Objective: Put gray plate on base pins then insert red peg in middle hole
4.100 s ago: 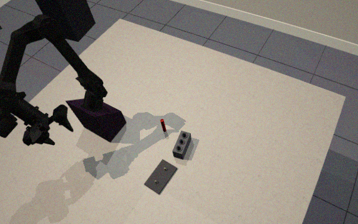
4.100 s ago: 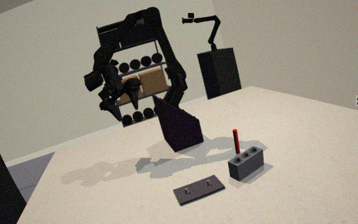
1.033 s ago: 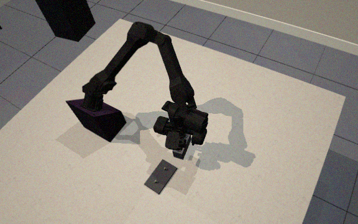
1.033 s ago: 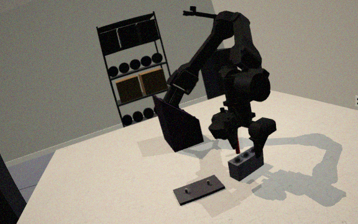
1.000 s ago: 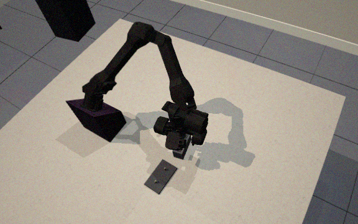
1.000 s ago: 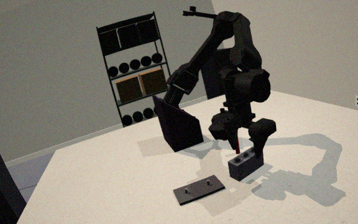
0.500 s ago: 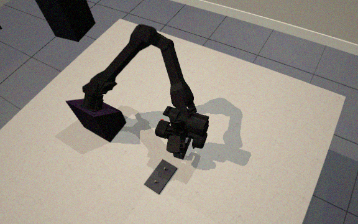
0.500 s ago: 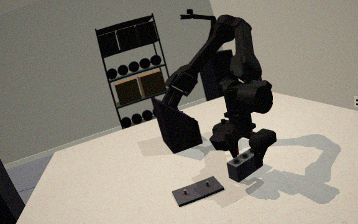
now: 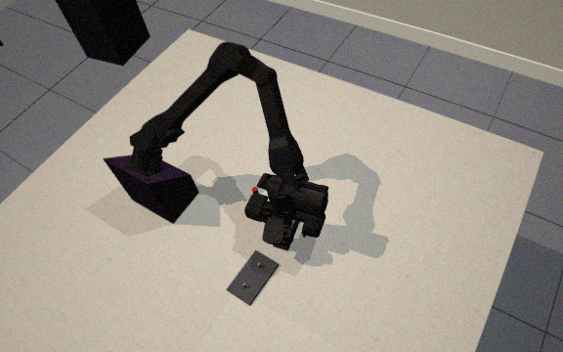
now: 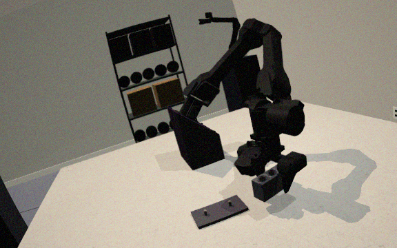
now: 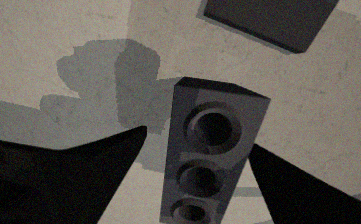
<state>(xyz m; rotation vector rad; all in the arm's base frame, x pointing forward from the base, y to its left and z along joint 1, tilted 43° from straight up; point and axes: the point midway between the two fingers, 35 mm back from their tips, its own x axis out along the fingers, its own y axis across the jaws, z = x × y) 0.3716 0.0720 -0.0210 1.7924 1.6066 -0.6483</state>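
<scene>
Right now the base is 3 cm behind my gripper tip and 14 cm to the right of it. The rest, counted from my gripper tip: red peg 10 cm behind, 5 cm to the left, 3 cm above; then gray plate 3 cm above.
</scene>
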